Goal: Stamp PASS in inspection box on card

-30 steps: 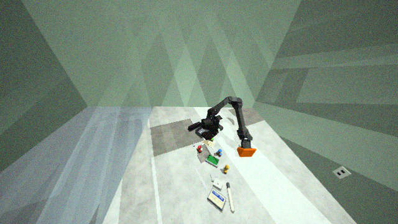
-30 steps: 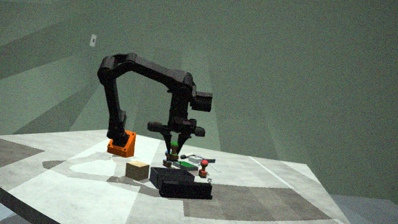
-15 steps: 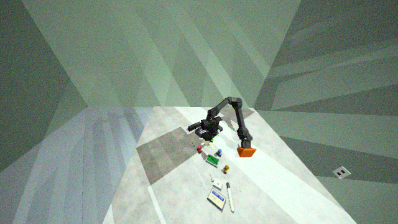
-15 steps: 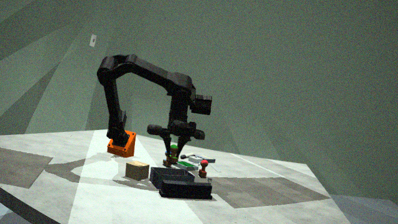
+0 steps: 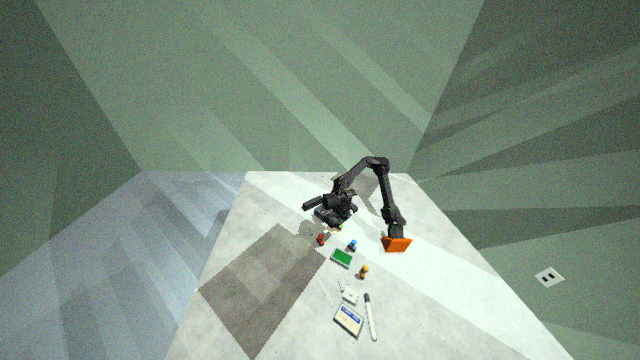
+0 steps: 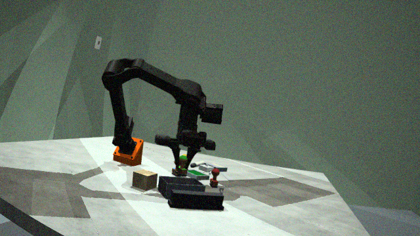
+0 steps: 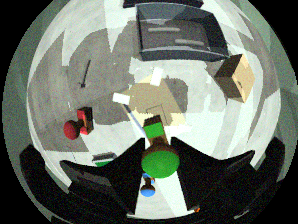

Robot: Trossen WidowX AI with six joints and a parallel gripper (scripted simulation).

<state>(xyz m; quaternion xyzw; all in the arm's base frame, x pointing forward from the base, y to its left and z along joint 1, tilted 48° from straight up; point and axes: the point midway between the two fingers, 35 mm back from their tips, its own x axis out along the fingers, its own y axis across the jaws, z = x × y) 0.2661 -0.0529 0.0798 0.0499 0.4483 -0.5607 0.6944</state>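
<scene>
Now: the card 5 cm below my gripper tip, 1 cm to the right of it and 1 cm ahead of it. The rest, counted from my gripper tip: green-knobbed stamp: right at my gripper tip; blue-knobbed stamp: 10 cm to the left, 5 cm behind, 3 cm below; red-knobbed stamp: 10 cm ahead, 6 cm to the left, 3 cm below.
</scene>
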